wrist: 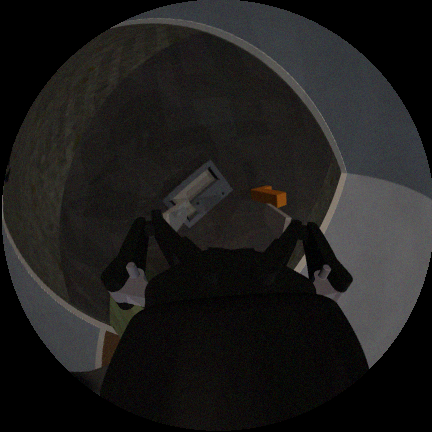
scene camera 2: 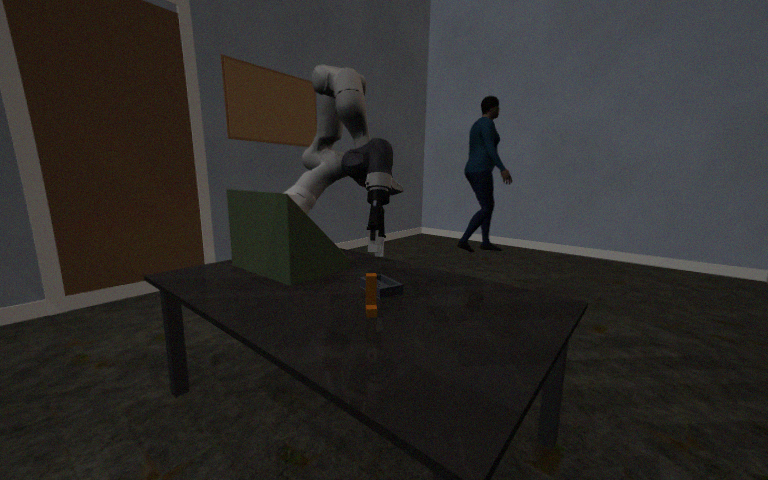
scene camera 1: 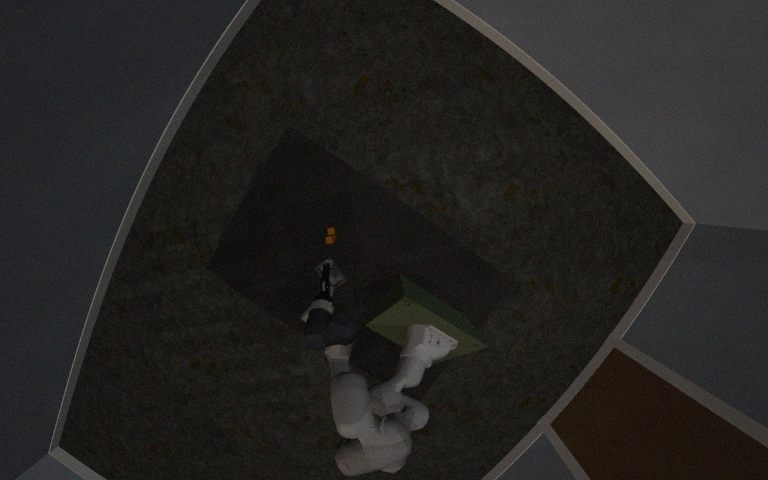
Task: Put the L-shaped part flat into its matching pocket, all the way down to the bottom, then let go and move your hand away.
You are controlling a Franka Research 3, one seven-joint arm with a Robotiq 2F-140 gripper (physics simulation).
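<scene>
A pale L-shaped part lies in the pocket of a grey fixture block on the table. In the wrist view a dark gap shows at the upper right end of its long arm. Its near end is partly hidden by a pale fingertip, and its seating depth cannot be told. My gripper is open with nothing between its fingers. It hangs above the table near the block, apart from it, with the left finger over the block's near corner in the wrist view.
An orange piece stands on the dark table, close to the block. A large green wedge stands on the table beside the arm. A person is on the floor beyond the table.
</scene>
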